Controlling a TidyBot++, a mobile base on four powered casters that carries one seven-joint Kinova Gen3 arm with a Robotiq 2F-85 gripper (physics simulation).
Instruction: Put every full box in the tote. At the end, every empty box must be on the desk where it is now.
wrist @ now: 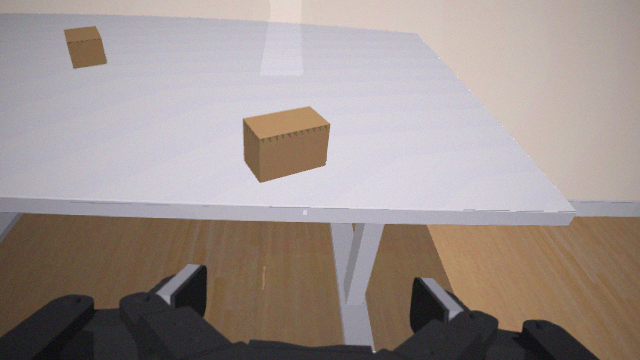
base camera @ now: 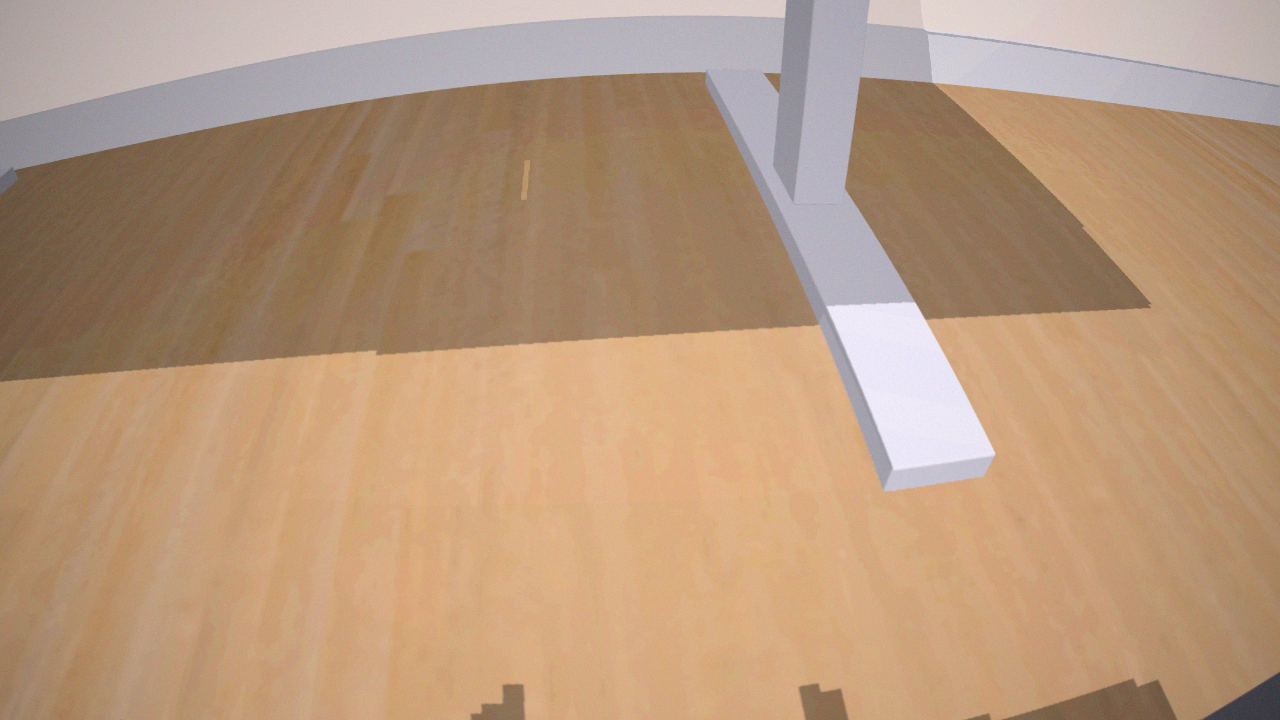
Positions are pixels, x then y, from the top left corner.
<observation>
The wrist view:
gripper: 309, 294
pale grey desk: 157, 132
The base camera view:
pale grey desk: 920, 429
</observation>
